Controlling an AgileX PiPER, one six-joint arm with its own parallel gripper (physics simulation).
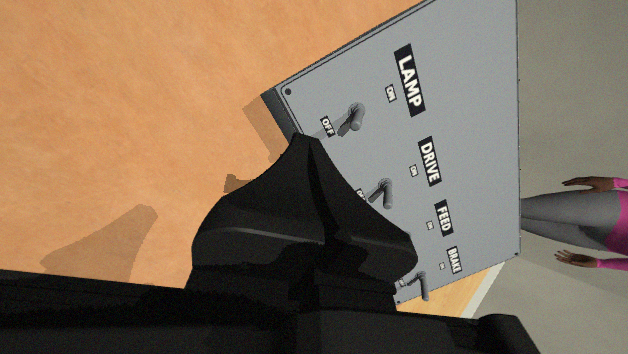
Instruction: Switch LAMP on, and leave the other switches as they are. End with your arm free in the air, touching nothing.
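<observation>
The grey switch panel (475, 125) stands tilted at the right. The LAMP label (410, 80) is at its upper part, with a small ON plate (390, 93) beside it and an OFF plate (327, 126) nearer the panel's left edge. The LAMP lever (356, 119) stands between these plates; which way it leans is hard to tell. My gripper (301, 151) is shut and empty, its tips together just below and left of the LAMP lever, with a gap between. Whether the tips touch the panel cannot be told.
The DRIVE lever (387, 194) is right of the fingers, the BRAKE lever (424, 287) lower down. The FEED label (443, 218) shows; its lever is hidden behind my gripper. An orange-brown surface (125, 100) lies left. A person in pink (617, 220) is beyond the panel at the right.
</observation>
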